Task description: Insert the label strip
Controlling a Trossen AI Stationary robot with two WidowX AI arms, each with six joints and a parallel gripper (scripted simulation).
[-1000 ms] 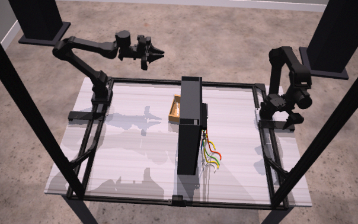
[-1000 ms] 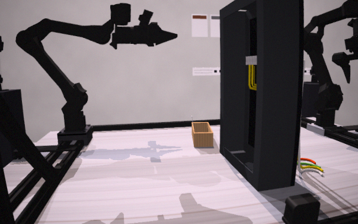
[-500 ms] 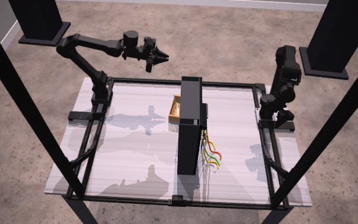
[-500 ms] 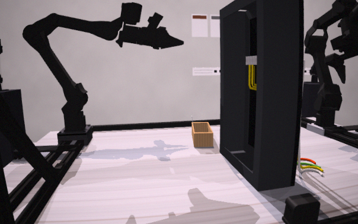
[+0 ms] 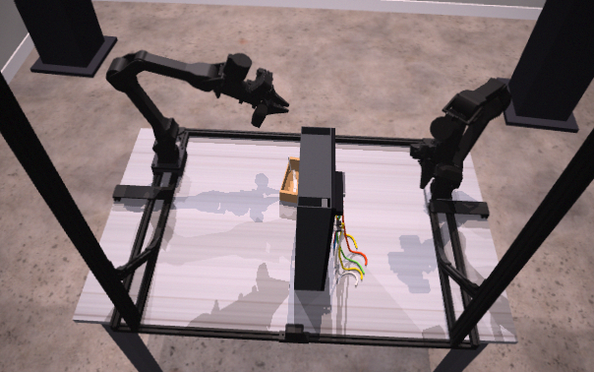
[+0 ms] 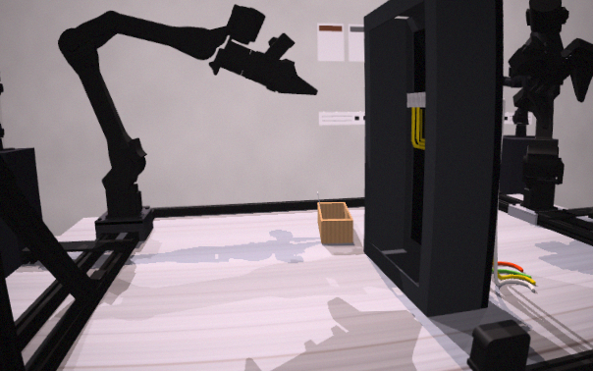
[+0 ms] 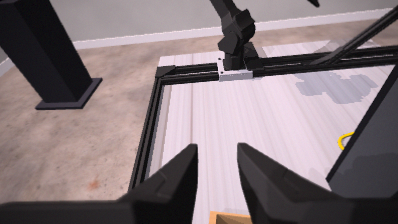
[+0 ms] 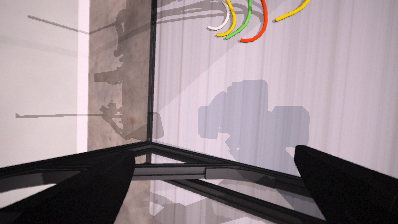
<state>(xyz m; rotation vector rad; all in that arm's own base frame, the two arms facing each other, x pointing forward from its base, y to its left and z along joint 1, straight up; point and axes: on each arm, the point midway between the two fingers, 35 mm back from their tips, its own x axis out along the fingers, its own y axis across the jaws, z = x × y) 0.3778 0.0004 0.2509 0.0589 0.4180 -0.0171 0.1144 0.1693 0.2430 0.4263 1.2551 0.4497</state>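
My left hand is 26 cm above the pale blue label strip and 4 cm to the left of it. Also, from my left hand: black frame rail (31 cm behind, 14 cm to the right, 10 cm above); box (28 cm below, 6 cm to the right, 5 cm behind).
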